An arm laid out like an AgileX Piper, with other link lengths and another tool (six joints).
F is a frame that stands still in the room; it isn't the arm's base.
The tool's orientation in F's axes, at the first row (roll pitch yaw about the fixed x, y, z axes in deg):
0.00, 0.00, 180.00
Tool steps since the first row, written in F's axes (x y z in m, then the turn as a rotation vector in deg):
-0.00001, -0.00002, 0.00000, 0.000, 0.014, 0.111
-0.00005, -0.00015, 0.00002, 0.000, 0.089, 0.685
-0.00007, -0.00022, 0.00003, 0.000, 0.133, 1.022
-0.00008, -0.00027, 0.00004, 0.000, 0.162, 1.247
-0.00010, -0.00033, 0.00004, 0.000, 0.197, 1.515
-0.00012, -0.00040, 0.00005, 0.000, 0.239, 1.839
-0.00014, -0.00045, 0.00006, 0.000, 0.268, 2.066
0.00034, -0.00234, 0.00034, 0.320, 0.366, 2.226
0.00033, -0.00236, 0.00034, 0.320, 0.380, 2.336
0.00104, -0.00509, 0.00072, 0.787, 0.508, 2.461
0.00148, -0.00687, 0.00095, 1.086, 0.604, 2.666
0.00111, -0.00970, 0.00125, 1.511, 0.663, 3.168
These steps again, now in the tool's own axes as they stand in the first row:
0.00001, 0.00002, 0.00000, 0.000, -0.014, 0.111
0.00005, 0.00015, 0.00002, 0.000, -0.089, 0.685
0.00007, 0.00022, 0.00003, 0.000, -0.133, 1.022
0.00008, 0.00027, 0.00004, 0.000, -0.162, 1.247
0.00010, 0.00033, 0.00004, 0.000, -0.197, 1.515
0.00012, 0.00040, 0.00005, 0.000, -0.239, 1.839
0.00014, 0.00045, 0.00006, 0.000, -0.268, 2.066
-0.00034, 0.00234, 0.00034, -0.320, -0.366, 2.226
-0.00033, 0.00236, 0.00034, -0.320, -0.380, 2.336
-0.00104, 0.00509, 0.00072, -0.787, -0.508, 2.461
-0.00148, 0.00687, 0.00095, -1.086, -0.604, 2.666
-0.00111, 0.00970, 0.00125, -1.511, -0.663, 3.168

